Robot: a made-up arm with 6 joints.
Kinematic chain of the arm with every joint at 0, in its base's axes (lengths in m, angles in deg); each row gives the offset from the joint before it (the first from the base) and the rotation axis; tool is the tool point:
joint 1: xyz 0 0 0.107 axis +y
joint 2: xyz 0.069 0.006 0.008 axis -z
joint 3: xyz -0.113 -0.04 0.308 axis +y
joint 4: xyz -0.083 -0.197 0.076 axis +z
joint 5: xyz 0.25 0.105 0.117 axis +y
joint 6: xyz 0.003 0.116 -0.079 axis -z
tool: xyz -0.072 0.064 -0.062
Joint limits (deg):
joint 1: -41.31..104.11
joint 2: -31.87..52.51
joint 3: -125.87..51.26
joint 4: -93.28..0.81
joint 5: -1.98..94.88
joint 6: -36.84..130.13
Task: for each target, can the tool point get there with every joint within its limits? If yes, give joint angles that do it. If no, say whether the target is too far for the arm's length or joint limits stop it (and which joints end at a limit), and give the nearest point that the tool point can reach.
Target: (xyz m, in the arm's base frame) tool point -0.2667 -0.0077 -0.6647
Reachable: no: joint limits stop it (at a limit: joint 1, joint 2, joint 5) | nearest point 0.0507 -0.1587 -0.3216 | short by 0.491 m
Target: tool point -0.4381 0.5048 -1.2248
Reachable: no: too far | nearest point 0.1176 -0.0827 -0.3311 | short by 1.205 m
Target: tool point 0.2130 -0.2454 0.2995
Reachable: yes | joints 42.00 44.51 35.21 -63.61 41.07 8.07
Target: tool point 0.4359 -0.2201 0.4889
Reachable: yes | joints 41.80 -3.33 -39.31 -67.60 50.30 19.47
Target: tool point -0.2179 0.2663 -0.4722
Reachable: no: joint limits stop it (at a limit: joint 1, joint 2, joint 5) | nearest point 0.0683 -0.0229 -0.2358 | short by 0.471 m
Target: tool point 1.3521 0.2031 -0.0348
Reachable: no: too far | nearest point 0.6874 0.0406 0.1233 | short by 0.702 m
